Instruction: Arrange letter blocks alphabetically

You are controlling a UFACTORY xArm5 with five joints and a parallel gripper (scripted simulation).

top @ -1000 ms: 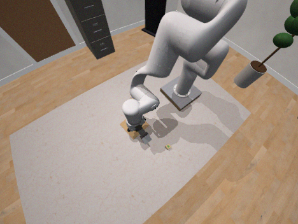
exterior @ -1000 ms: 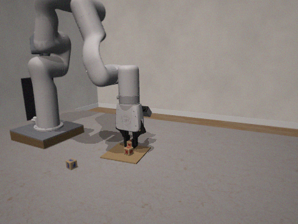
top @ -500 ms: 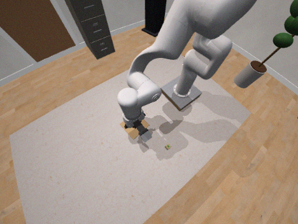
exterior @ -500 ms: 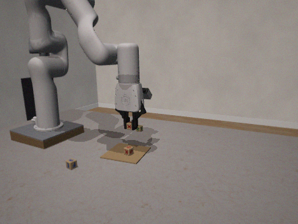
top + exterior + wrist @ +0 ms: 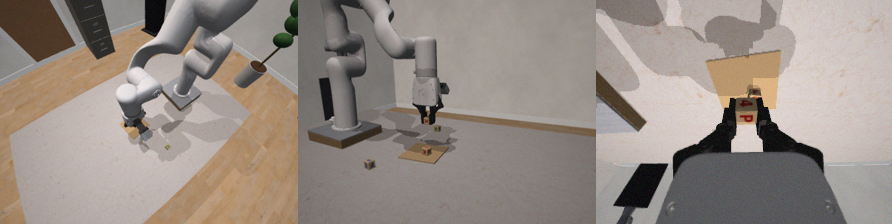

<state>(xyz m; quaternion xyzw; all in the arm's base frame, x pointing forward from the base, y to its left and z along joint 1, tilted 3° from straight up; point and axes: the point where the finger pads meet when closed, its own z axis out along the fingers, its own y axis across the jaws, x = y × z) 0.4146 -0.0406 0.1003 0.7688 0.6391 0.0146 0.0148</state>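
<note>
Now: hand 120 mm above the tan mat and 40 mm to the left of it. The rest, counted from my hand: blue-lettered block: 190 mm to the right, 130 mm behind, 110 mm below.
</note>
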